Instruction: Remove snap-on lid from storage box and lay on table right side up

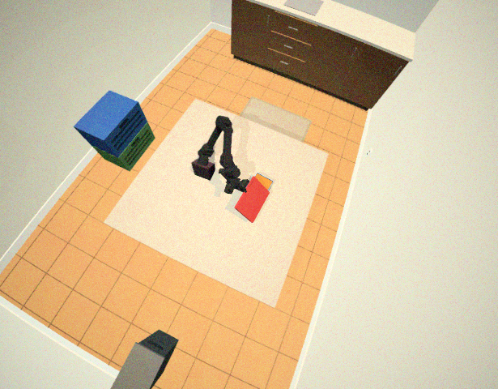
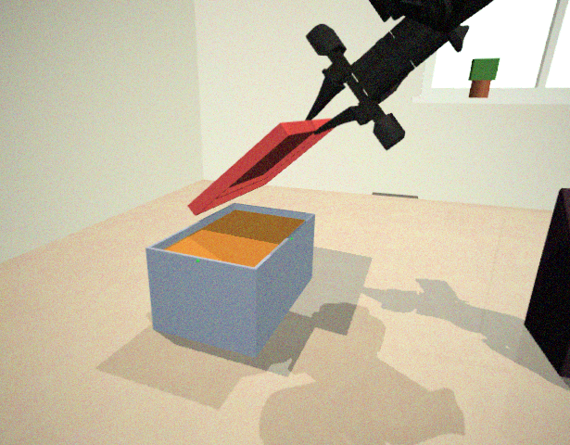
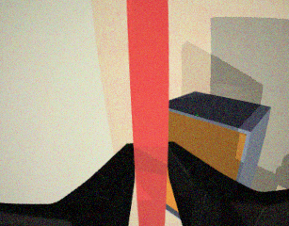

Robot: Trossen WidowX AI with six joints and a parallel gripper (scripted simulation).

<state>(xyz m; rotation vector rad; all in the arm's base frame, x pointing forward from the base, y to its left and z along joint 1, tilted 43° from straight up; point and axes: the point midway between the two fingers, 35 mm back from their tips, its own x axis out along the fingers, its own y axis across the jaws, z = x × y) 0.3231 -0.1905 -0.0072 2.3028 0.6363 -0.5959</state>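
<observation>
My gripper tip is now 6 cm short of the red lid, 5 cm above it and 1 cm to the left of it. The rest, counted from my gripper tip: storage box (18 cm below, 12 cm to the left, 8 cm ahead).
</observation>
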